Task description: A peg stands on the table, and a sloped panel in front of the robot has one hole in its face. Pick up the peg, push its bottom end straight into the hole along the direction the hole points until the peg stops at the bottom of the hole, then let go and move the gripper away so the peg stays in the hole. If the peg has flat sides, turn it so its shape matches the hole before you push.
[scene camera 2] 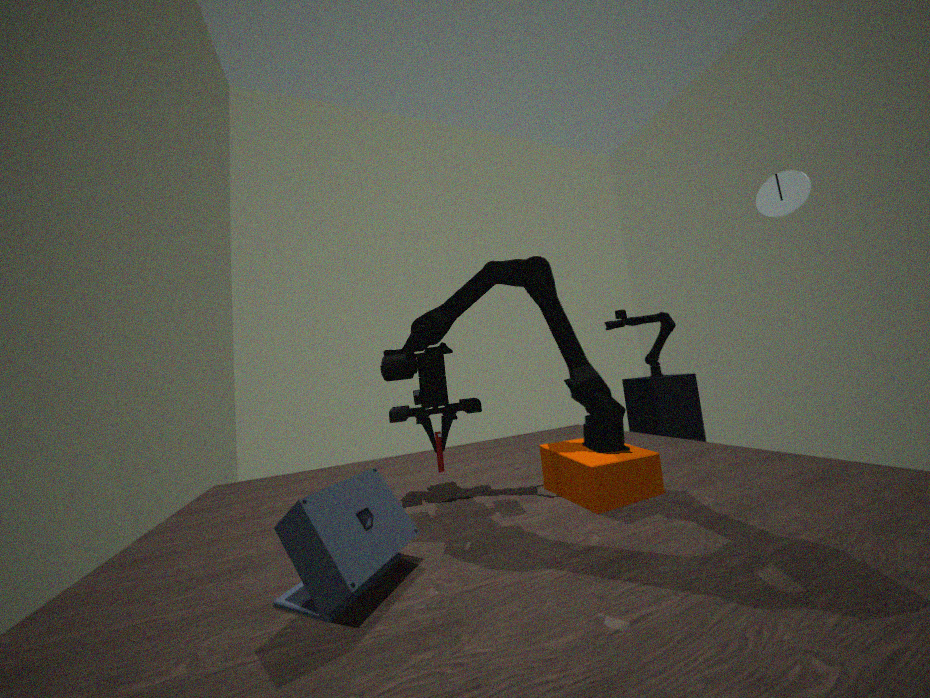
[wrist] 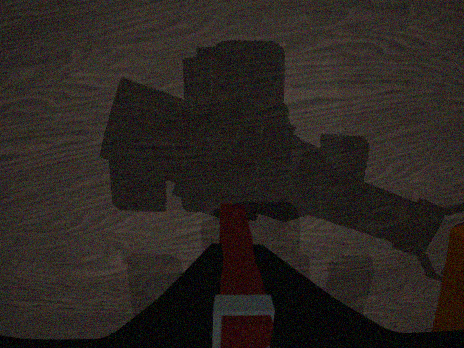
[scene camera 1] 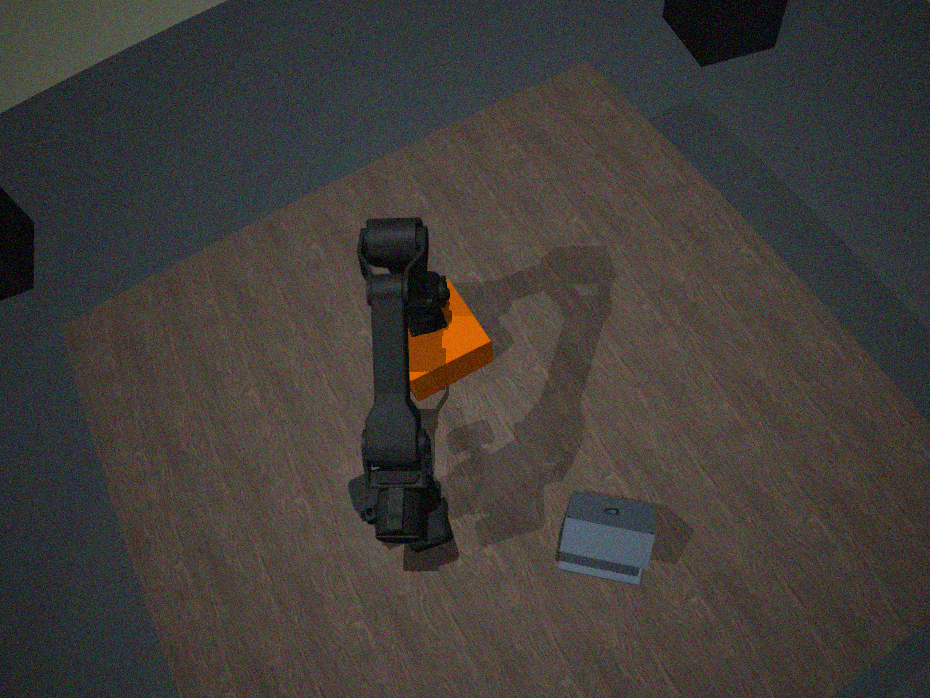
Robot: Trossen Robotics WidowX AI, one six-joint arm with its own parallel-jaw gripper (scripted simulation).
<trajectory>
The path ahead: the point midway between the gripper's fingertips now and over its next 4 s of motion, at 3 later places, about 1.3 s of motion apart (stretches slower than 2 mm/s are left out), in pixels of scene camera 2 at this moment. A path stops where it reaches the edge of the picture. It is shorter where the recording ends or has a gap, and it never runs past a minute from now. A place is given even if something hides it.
My gripper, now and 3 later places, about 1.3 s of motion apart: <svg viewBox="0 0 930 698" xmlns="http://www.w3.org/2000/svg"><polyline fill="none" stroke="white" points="439,451 432,442 423,447 416,451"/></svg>
</trajectory>
